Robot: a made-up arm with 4 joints.
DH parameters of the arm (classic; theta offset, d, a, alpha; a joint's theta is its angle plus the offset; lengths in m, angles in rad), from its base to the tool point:
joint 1: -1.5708 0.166 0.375 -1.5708
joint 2: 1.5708 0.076 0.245 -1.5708
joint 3: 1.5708 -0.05 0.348 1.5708
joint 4: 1.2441 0 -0.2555 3.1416
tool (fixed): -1.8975 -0.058 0 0
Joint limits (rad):
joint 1: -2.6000..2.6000
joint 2: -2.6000..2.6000
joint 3: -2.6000..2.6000
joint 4: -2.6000..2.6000
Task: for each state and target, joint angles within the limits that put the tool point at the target. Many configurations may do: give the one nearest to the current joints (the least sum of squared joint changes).
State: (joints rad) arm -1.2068 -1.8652 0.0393 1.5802
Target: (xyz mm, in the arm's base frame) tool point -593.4 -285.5 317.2
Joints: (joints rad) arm -0.2684 -1.8128 0.3589 1.5667
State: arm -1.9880 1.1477 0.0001 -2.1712
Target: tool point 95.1 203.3 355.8
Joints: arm -2.2788 1.5393 -0.0202 -2.6000
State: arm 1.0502 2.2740 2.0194 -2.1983
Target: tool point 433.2 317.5 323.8
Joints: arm 1.7652 2.2780 2.3740 -2.4923
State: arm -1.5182 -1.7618 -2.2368 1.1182
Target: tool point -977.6 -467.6 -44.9
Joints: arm -1.6127 -0.8715 -2.3742 1.2041
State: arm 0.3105 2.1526 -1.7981 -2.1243
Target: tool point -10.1 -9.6 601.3
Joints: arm -0.0607 2.0849 -1.0859 -2.6000
